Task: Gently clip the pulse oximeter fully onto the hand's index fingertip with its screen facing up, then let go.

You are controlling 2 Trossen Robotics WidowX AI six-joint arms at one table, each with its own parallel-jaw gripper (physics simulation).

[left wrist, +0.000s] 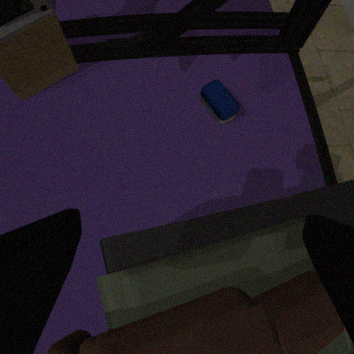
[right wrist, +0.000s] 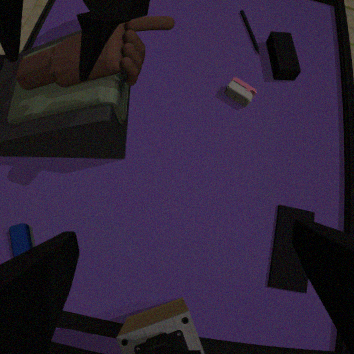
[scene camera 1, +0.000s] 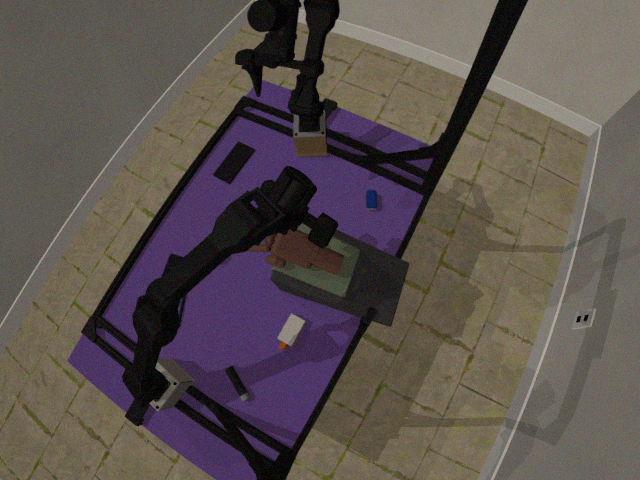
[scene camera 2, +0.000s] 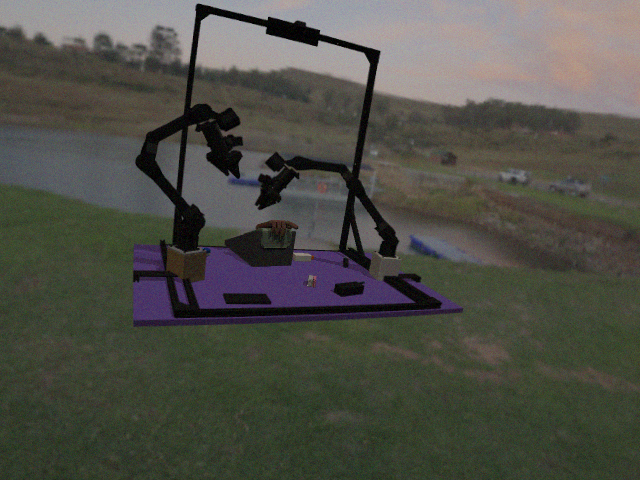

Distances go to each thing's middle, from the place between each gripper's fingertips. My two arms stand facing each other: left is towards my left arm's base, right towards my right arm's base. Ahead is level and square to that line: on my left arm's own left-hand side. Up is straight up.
My right hand (scene camera 1: 292, 243) is 160 mm past the hand, 240 mm to the right of it and 210 mm above it. The rest, counted from my right hand: dark grey plate (scene camera 1: 378, 279) (270 mm behind, 220 mm to the left, 340 mm below); then grey-green pad (scene camera 1: 338, 284) (210 mm behind, 230 mm to the left, 250 mm below); then blue block (left wrist: 216, 98) (250 mm behind, 30 mm to the right, 360 mm below).
The hand lies 8 cm to the left of my left hand and 7 cm below it. Also, from my left hand: dark grey plate 20 cm below, 11 cm behind, 6 cm to the left; then grey-green pad 12 cm below, 8 cm to the left, 5 cm behind; then blue block 23 cm below, 19 cm to the right, 9 cm behind.
